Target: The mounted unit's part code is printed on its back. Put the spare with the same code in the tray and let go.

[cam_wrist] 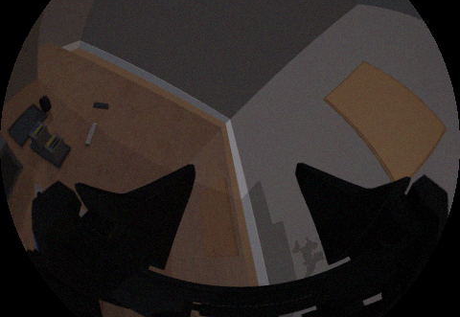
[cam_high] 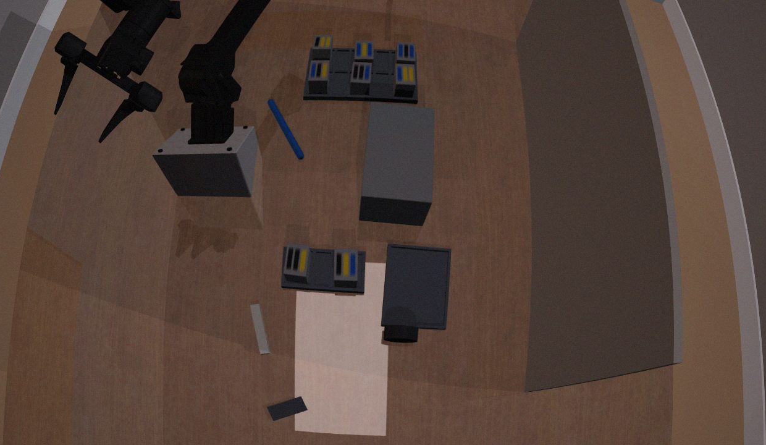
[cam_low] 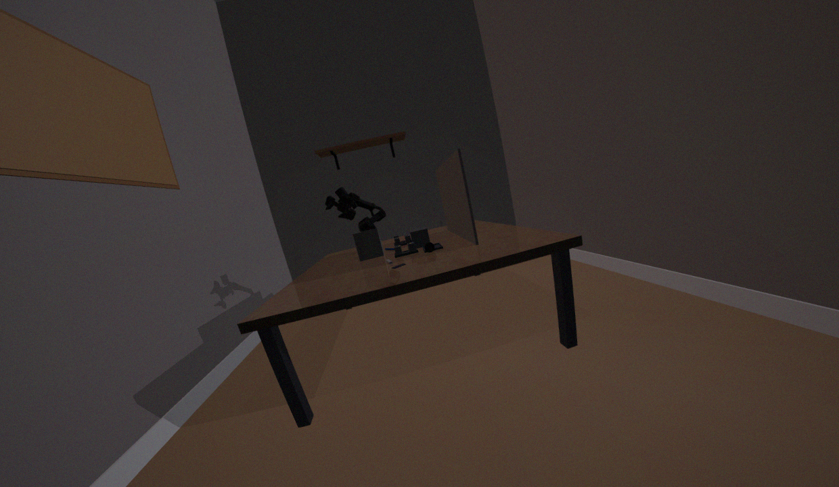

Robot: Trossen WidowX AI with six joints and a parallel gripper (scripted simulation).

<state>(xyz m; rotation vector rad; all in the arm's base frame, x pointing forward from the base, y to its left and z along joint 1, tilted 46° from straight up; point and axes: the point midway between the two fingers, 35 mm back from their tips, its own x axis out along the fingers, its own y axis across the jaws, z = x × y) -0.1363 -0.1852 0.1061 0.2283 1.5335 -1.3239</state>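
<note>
Now: gripper tip 390 mm short of the grey spare, 300 mm to the right of it and 270 mm above it. Also, from my gripper tip: small rack (340 mm ahead, 300 mm below, 90 mm to the right); blue pen (300 mm below, 260 mm ahead, 160 mm to the left); grey strip (300 mm below, 250 mm ahead, 190 mm to the right).
</note>
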